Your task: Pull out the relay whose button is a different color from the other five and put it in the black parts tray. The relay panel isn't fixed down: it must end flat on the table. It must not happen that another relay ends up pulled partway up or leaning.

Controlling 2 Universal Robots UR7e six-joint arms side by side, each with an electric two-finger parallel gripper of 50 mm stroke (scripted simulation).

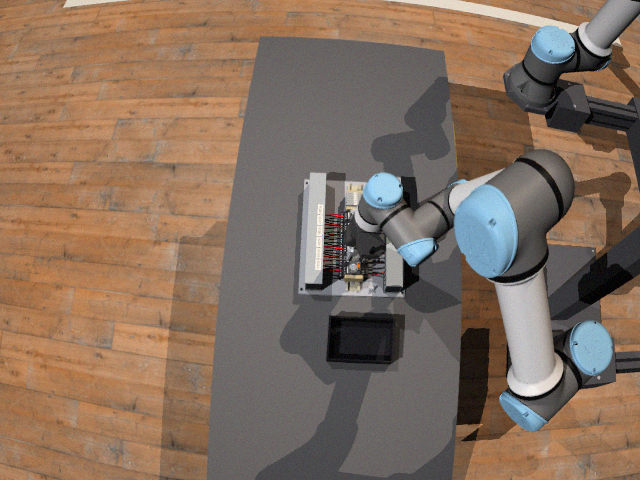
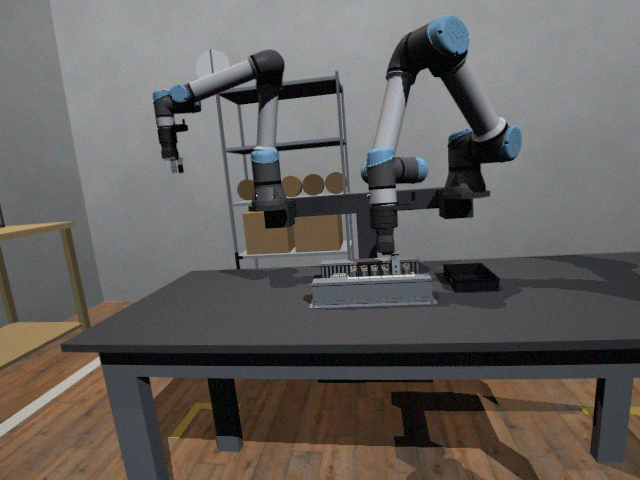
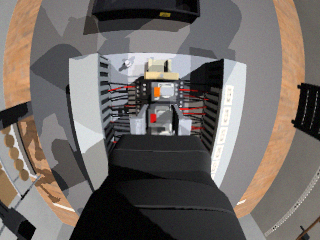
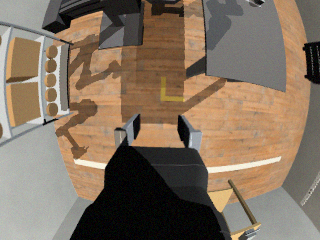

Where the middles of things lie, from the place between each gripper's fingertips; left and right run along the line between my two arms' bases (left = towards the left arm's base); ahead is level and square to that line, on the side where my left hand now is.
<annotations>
The relay panel (image 1: 319,247) lies 10 mm ahead of my left hand (image 2: 395,273), 70 mm to the right of it and 30 mm below it. Round my left hand: black parts tray (image 1: 367,340) (30 mm behind, 210 mm to the left, 40 mm below).
Now: the relay panel 47 cm ahead of my right hand, 84 cm to the left of it and 38 cm below it. Round my right hand: black parts tray 43 cm ahead, 112 cm to the left, 40 cm below.
</annotations>
